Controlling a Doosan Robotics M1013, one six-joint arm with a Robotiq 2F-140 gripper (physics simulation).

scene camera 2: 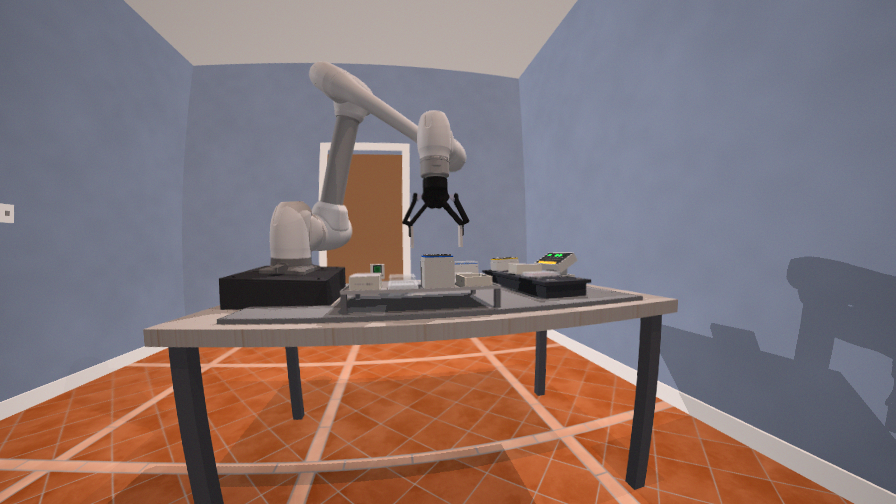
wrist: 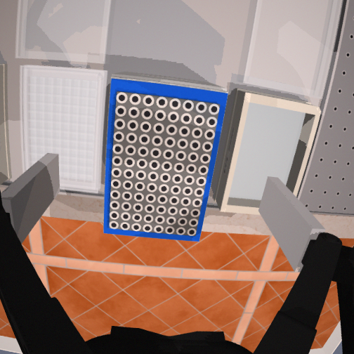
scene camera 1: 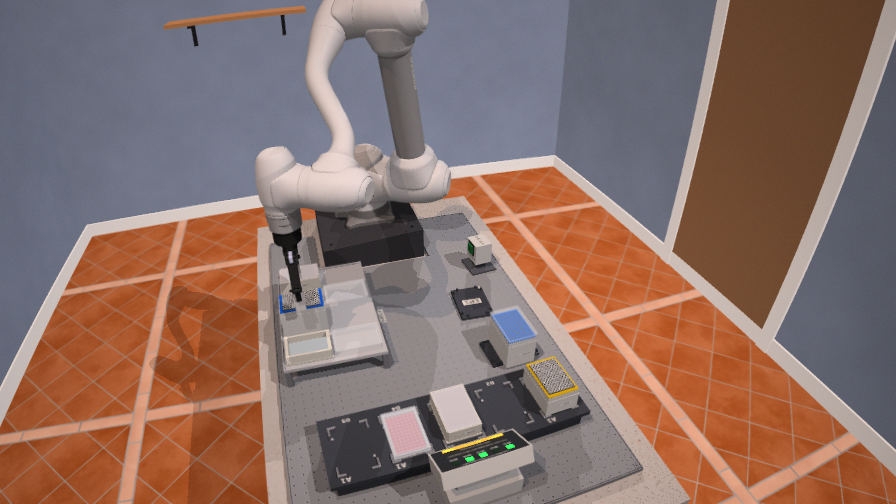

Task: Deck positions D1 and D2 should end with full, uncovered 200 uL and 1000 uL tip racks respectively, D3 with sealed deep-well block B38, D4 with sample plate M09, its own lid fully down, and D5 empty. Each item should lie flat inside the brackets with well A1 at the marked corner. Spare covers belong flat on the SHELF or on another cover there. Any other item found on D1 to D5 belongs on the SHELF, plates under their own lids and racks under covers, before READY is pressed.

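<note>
My gripper (scene camera 1: 298,297) (scene camera 2: 436,239) (wrist: 162,183) is open and empty, just above a tall blue-rimmed tip rack (scene camera 1: 313,296) (scene camera 2: 436,273) (wrist: 160,165). The rack is uncovered and stands on the SHELF (scene camera 1: 341,362) (wrist: 175,30), its tips visible between the spread fingers in the wrist view. On the deck (scene camera 1: 350,482), a yellow-rimmed uncovered rack (scene camera 1: 551,377) (scene camera 2: 504,263) stands at D1. D2 holds no item. A pale lidded-looking block (scene camera 1: 455,410) is at D3, a pink plate (scene camera 1: 406,432) at D4, and D5 shows bare brackets. Labware IDs are unreadable.
A cream trough (scene camera 1: 308,346) (scene camera 2: 474,279) (wrist: 272,150) and a whitish plate (wrist: 65,130) flank the rack. Clear covers (wrist: 292,45) (wrist: 62,27) lie beyond. A blue-topped rack (scene camera 1: 513,325), black LP1 block (scene camera 1: 471,302), green-screen device (scene camera 1: 479,249) and button panel (scene camera 1: 482,463) (scene camera 2: 556,261) stand elsewhere.
</note>
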